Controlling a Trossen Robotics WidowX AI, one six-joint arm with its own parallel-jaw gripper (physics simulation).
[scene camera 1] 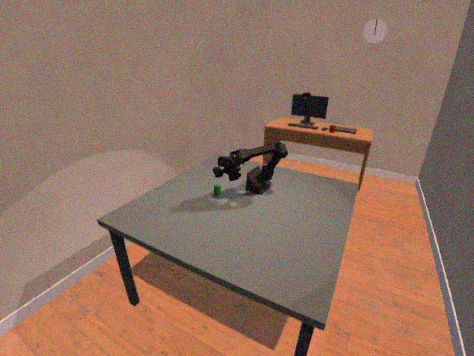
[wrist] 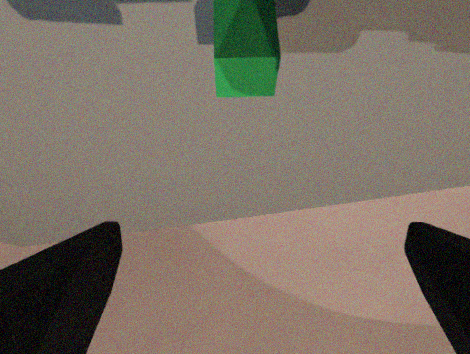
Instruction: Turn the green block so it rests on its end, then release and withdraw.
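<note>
The green block [scene camera 1: 217, 190] [wrist: 246, 76] stands upright on its end on the grey-green table [scene camera 1: 270, 235]. In the wrist view it is at the top centre, partly cut off by the frame edge, with its bright small end face and a darker long side showing. My gripper [scene camera 1: 226, 174] [wrist: 265, 236] is open and empty, with its two black fingers wide apart. In the scene view it hangs above the block and slightly to its right, apart from it. In the wrist view the block lies beyond the space between the fingertips, touching neither finger.
The arm's base [scene camera 1: 257, 181] stands on the table to the right of the block. The arm's shadow falls on the table around the block. A wooden desk [scene camera 1: 320, 139] with a monitor [scene camera 1: 310, 106], a keyboard and a red object stands behind the table.
</note>
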